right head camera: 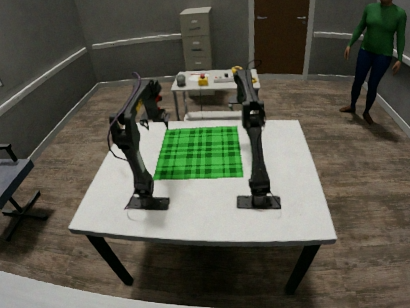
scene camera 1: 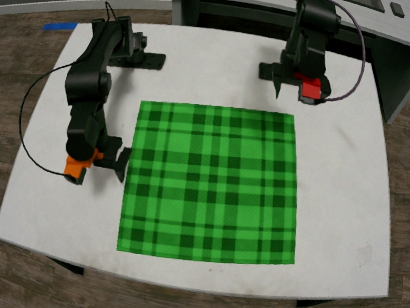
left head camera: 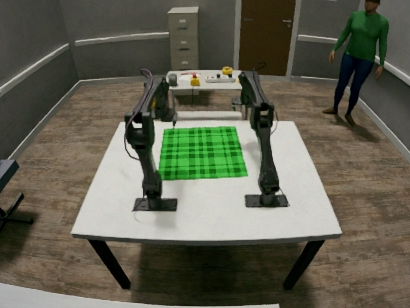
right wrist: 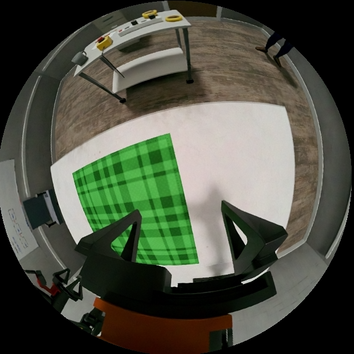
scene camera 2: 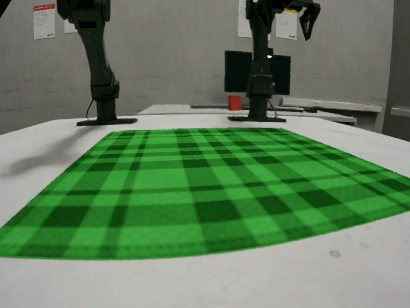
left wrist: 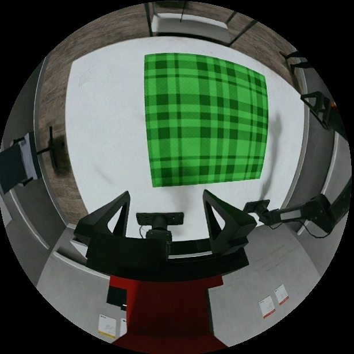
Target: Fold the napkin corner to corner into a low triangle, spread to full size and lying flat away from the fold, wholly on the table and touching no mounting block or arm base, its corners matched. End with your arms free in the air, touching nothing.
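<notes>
The green plaid napkin (left head camera: 202, 152) (right head camera: 200, 152) (scene camera 1: 210, 185) (scene camera 2: 215, 180) (left wrist: 207, 120) (right wrist: 135, 185) lies flat and unfolded on the white table, a full four-cornered sheet with its edges apart from both mounting plates. My left gripper (left wrist: 165, 193) is open and empty in the air; in scene camera 1 it shows above and right of the napkin's upper right corner. My right gripper (right wrist: 178, 210) is open and empty in the air; in scene camera 1 it shows beside the napkin's left edge. Its far finger is hidden there.
The white table (left head camera: 205, 220) carries the left arm's mounting plate (left head camera: 167, 204) and the right arm's mounting plate (left head camera: 254, 201). Beyond its far edge stands a small side table (left head camera: 215, 86) with several items. A person in green (left head camera: 367, 37) stands at the right.
</notes>
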